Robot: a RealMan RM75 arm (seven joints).
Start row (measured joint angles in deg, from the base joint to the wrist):
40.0 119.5 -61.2 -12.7 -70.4 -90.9 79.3
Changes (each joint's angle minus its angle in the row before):
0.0 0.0 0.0 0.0 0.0 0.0 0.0
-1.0 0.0 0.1 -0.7 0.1 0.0 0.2
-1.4 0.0 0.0 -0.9 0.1 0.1 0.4
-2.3 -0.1 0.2 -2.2 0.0 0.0 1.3
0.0 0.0 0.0 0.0 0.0 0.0 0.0
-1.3 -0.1 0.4 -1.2 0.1 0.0 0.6
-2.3 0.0 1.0 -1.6 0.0 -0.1 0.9
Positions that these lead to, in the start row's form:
40.0 119.5 -61.2 -12.7 -70.4 -90.9 79.3
39.0 119.5 -61.1 -13.4 -70.3 -90.9 79.5
37.6 119.5 -61.1 -14.3 -70.2 -90.8 79.9
35.3 119.4 -60.9 -16.5 -70.2 -90.8 81.2
35.3 119.4 -60.9 -16.5 -70.2 -90.8 81.2
34.0 119.3 -60.5 -17.7 -70.1 -90.8 81.8
31.7 119.3 -59.5 -19.3 -70.1 -90.9 82.7

